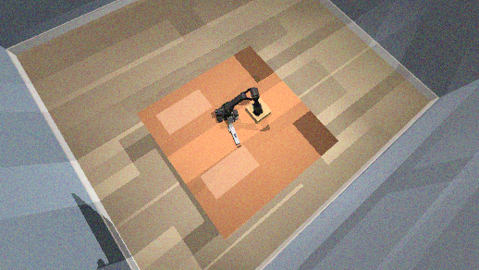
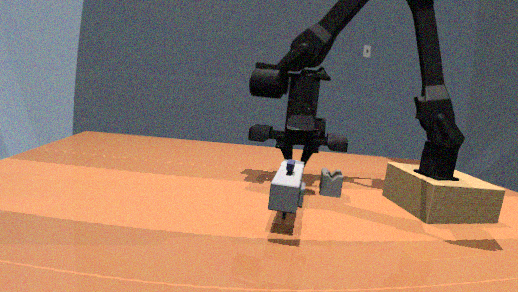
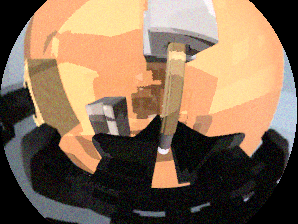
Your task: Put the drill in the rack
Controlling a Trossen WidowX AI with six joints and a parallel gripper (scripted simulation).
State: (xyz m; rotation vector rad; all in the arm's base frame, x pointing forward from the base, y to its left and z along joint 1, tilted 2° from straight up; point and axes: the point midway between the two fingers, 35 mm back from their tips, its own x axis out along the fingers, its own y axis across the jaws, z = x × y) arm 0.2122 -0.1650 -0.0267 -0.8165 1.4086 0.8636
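Right now my gripper tip is 20 mm short of the tan drill, 30 mm to the right of it and 30 mm below it. The rest, counted from my gripper tip: grey notched rack 70 mm behind, 30 mm to the left, 10 mm above; then dark blue key 90 mm ahead, 160 mm to the left, 40 mm above.
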